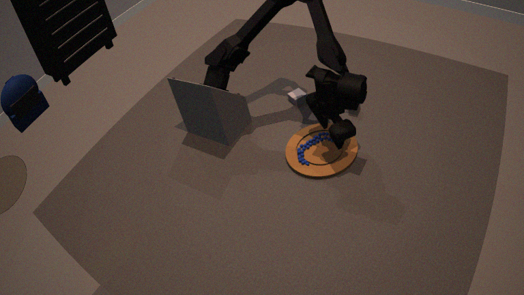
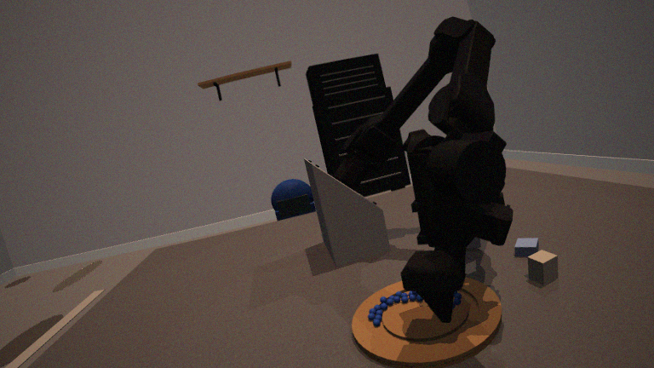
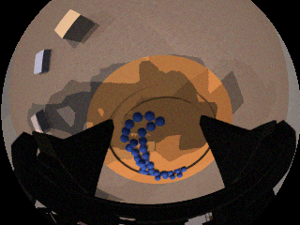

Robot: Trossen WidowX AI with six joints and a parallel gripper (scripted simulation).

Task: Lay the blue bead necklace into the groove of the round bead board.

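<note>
Right now my gripper tip is 10 mm past the tan cube and 150 mm to the right of it. From my gripper tip the other things lie so: white block 200 mm behind, 120 mm to the left, 10 mm below; then pale blue block 90 mm behind, 180 mm to the left, 10 mm below.
</note>
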